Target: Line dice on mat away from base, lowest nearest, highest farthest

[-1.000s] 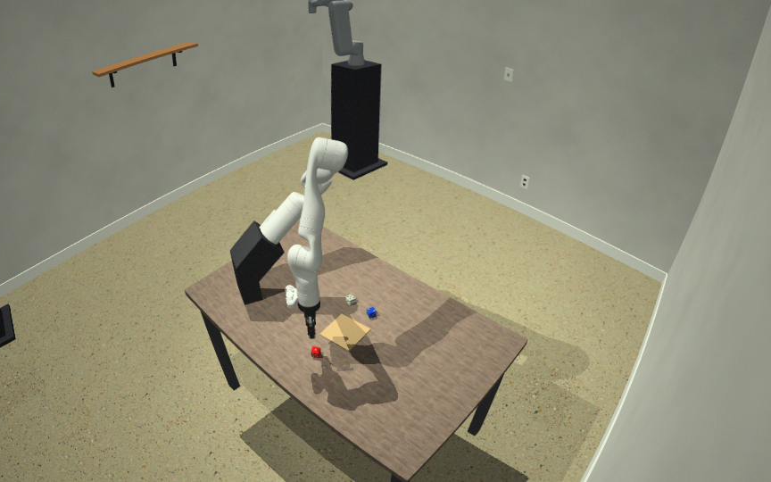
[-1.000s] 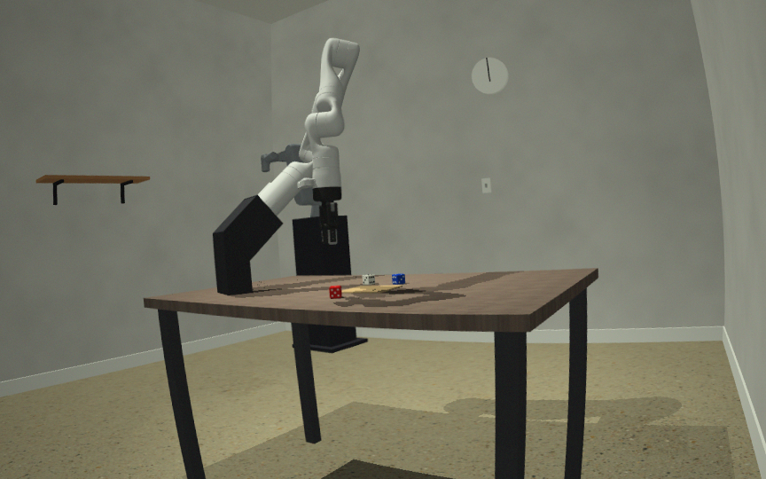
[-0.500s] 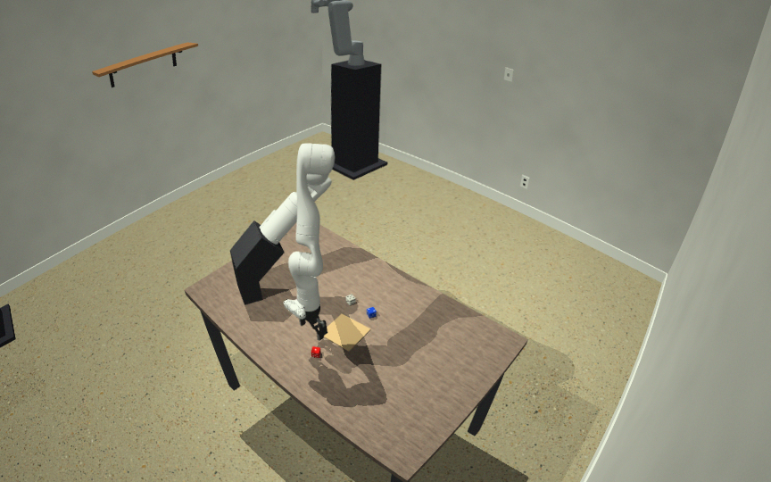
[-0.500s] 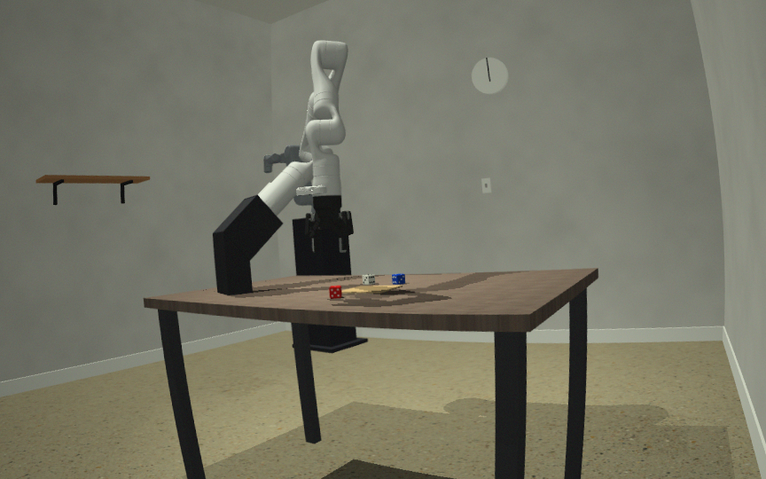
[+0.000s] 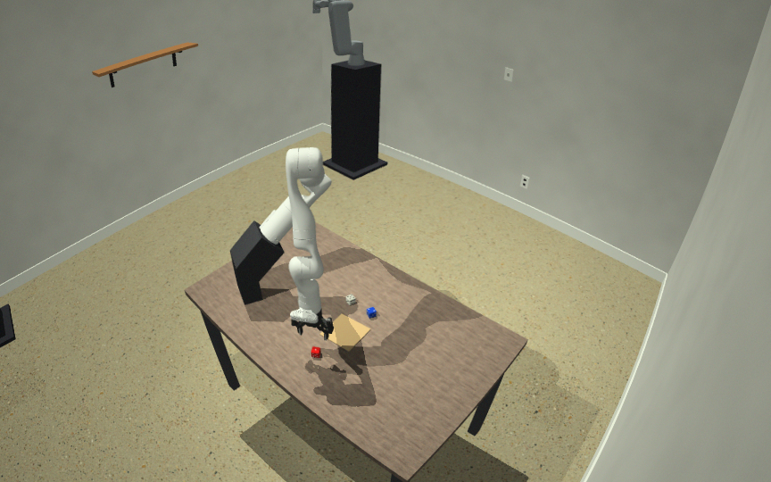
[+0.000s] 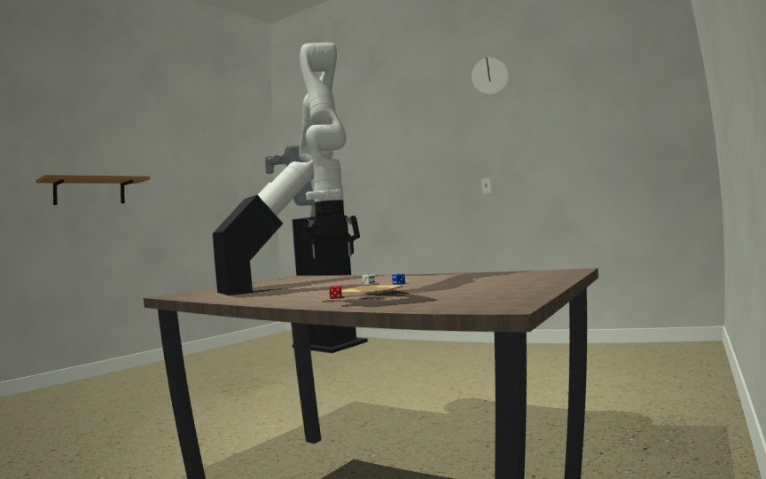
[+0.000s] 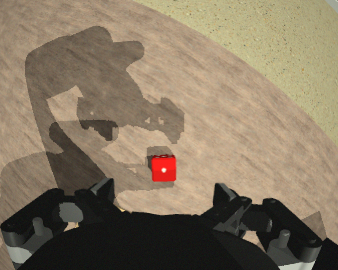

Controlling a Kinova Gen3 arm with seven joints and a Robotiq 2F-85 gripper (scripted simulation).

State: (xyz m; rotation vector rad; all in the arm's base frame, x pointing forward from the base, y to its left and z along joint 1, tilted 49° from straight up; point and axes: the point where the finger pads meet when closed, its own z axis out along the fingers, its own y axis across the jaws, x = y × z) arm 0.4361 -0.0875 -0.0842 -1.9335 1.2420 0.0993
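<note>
Now: hand 100 mm above the red die. The rest, counted from my hand: blue die 300 mm to the left, 100 mm below, 10 mm behind; then tan mat 160 mm to the left, 110 mm below, 10 mm behind; then white die 290 mm to the left, 120 mm behind, 100 mm below.
</note>
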